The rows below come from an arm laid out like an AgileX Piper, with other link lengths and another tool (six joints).
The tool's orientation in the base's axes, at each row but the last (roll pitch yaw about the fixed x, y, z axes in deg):
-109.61, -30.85, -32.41
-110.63, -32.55, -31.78
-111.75, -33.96, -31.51
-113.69, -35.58, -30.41
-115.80, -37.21, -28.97
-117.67, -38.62, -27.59
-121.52, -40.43, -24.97
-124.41, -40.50, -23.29
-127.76, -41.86, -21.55
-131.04, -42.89, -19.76
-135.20, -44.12, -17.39
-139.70, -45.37, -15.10
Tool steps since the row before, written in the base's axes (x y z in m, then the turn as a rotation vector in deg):
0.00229, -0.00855, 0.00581, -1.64, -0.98, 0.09
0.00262, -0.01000, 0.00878, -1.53, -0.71, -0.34
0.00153, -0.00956, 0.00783, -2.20, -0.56, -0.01
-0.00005, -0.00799, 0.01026, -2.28, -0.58, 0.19
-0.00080, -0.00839, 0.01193, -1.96, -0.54, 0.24
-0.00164, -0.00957, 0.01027, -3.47, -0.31, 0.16
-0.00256, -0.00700, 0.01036, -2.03, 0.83, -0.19
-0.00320, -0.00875, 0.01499, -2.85, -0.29, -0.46
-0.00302, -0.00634, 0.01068, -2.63, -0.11, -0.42
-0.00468, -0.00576, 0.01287, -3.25, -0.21, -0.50
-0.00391, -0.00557, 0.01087, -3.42, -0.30, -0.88
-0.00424, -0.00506, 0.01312, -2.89, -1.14, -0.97
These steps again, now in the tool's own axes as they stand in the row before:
0.00857, 0.00046, -0.00620, -0.69, 0.08, -1.78
0.01104, -0.00064, -0.00785, -0.96, 0.30, -1.39
0.00960, -0.00004, -0.00793, -1.32, -0.21, -1.84
0.00922, -0.00273, -0.00875, -1.25, -0.37, -1.97
0.00989, -0.00336, -0.01021, -1.01, -0.34, -1.75
0.00874, -0.00117, -0.01105, -2.19, -0.86, -2.57
0.00720, -0.00249, -0.01024, -1.79, -1.03, -0.76
0.01013, -0.00387, -0.01392, -2.20, -0.27, -1.87
0.00677, -0.00225, -0.01061, -2.07, -0.37, -1.64
0.00696, -0.00378, -0.01257, -2.53, -0.41, -2.07
0.00608, -0.00191, -0.01113, -2.89, -0.18, -2.04
0.00739, -0.00267, -0.01241, -2.44, 0.71, -2.03

